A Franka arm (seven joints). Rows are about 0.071 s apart.
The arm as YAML. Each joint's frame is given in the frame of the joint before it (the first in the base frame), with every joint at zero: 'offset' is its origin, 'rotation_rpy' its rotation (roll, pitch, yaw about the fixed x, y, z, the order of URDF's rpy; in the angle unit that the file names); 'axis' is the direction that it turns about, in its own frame. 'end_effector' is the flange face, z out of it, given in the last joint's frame.
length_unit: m
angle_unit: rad
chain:
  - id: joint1
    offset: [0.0, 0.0, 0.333]
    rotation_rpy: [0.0, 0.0, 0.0]
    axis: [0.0, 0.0, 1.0]
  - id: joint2
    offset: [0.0, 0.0, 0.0]
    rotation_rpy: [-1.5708, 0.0, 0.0]
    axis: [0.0, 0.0, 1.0]
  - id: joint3
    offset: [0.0, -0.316, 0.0]
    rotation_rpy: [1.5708, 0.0, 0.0]
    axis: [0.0, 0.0, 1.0]
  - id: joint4
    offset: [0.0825, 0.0, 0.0]
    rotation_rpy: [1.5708, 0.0, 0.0]
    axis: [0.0, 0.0, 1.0]
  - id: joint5
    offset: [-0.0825, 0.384, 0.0]
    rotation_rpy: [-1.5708, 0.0, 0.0]
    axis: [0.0, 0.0, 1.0]
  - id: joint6
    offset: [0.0, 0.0, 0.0]
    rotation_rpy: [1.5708, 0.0, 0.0]
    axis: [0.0, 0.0, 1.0]
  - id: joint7
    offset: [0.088, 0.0, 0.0]
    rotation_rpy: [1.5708, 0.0, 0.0]
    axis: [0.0, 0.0, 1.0]
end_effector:
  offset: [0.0, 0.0, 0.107]
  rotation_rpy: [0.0, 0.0, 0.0]
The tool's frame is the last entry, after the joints.
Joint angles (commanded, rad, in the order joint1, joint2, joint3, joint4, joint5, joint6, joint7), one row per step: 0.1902 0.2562 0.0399 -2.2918 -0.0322 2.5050 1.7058; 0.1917 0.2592 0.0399 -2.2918 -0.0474 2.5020 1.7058; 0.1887 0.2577 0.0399 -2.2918 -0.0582 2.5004 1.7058; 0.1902 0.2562 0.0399 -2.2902 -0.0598 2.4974 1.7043; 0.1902 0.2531 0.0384 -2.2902 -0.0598 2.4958 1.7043; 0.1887 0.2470 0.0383 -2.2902 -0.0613 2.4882 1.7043; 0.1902 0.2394 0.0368 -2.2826 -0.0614 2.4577 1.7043; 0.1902 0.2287 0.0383 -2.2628 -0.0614 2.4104 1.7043; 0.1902 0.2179 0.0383 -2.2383 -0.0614 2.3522 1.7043; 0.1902 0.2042 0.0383 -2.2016 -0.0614 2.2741 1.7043; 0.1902 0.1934 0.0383 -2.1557 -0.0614 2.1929 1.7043; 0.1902 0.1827 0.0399 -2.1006 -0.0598 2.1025 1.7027; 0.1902 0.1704 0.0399 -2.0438 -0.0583 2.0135 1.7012; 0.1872 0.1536 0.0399 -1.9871 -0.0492 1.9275 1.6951
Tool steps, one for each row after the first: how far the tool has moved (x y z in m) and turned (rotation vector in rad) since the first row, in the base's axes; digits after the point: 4 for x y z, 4 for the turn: -0.0008 0.0007 -0.0018 -0.0096 0.0038 0.0141; -0.0005 -0.0008 -0.0012 -0.0156 0.0024 0.0200; -0.0003 0.0001 0.0000 -0.0166 0.0021 0.0242; 0.0000 -0.0007 0.0014 -0.0168 0.0005 0.0227; 0.0000 -0.0016 0.0040 -0.0186 0.0017 0.0222; 0.0002 -0.0019 0.0083 -0.0240 0.0161 0.0216; 0.0030 -0.0009 0.0176 -0.0299 0.0319 0.0217; 0.0062 -0.0008 0.0281 -0.0379 0.0535 0.0200; 0.0110 -0.0004 0.0438 -0.0479 0.0796 0.0174; 0.0174 0.0003 0.0621 -0.0569 0.1026 0.0144; 0.0242 0.0019 0.0842 -0.0646 0.1261 0.0129; 0.0304 0.0026 0.1088 -0.0710 0.1451 0.0098; 0.0352 0.0019 0.1368 -0.0681 0.1589 0.0046
